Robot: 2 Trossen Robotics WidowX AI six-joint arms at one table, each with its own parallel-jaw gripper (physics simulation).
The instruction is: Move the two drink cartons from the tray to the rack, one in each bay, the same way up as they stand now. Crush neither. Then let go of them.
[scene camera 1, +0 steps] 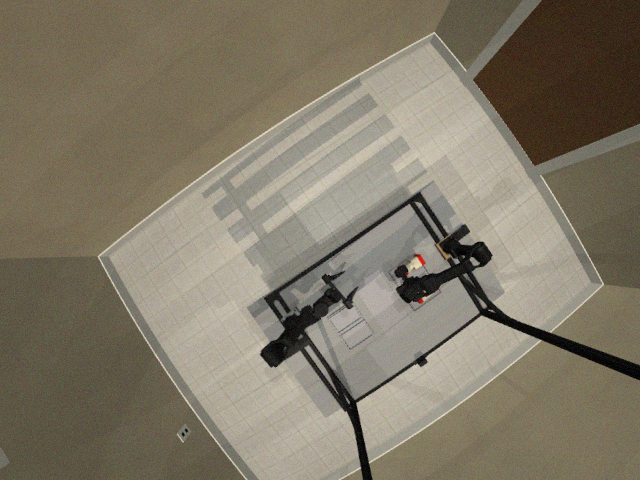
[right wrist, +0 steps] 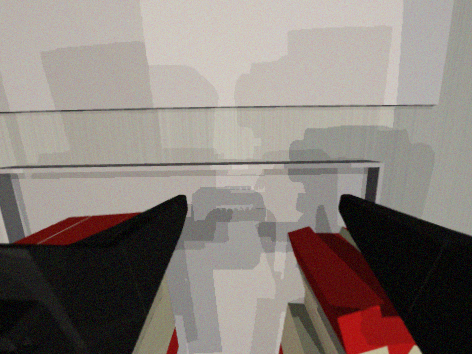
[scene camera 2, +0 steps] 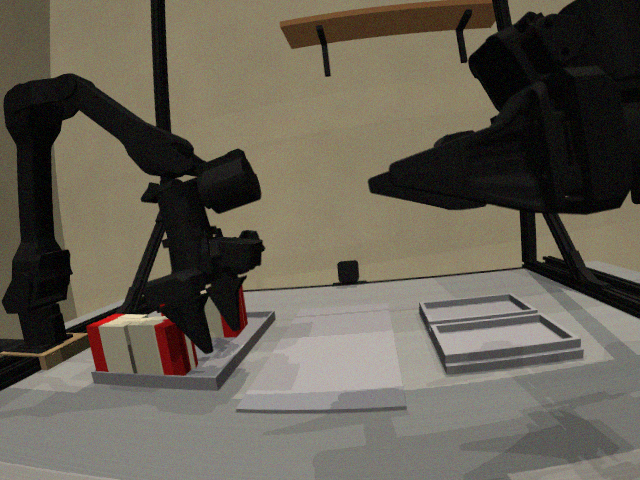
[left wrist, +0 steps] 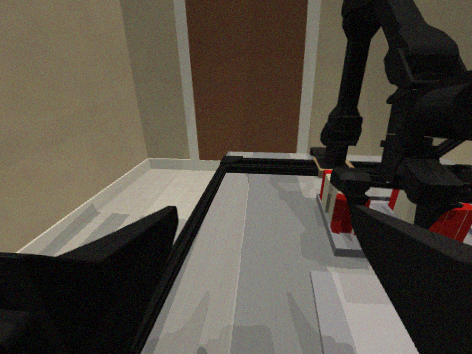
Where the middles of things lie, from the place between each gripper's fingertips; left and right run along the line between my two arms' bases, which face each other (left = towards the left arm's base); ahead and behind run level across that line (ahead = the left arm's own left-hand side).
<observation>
The grey tray (scene camera 2: pixel 213 369) lies 7 cm to the right of my right hand, 4 cm behind it and 2 cm below it. From my right hand the other things lie so: pale grey mat (scene camera 2: pixel 344 359) (13 cm to the left, 7 cm behind, 3 cm below).
Now: the pale grey mat 220 mm behind my left hand, 200 mm below it and 100 mm to the right of it. Also, from my left hand: grey tray 310 mm to the right, 190 mm below, 190 mm behind.
</observation>
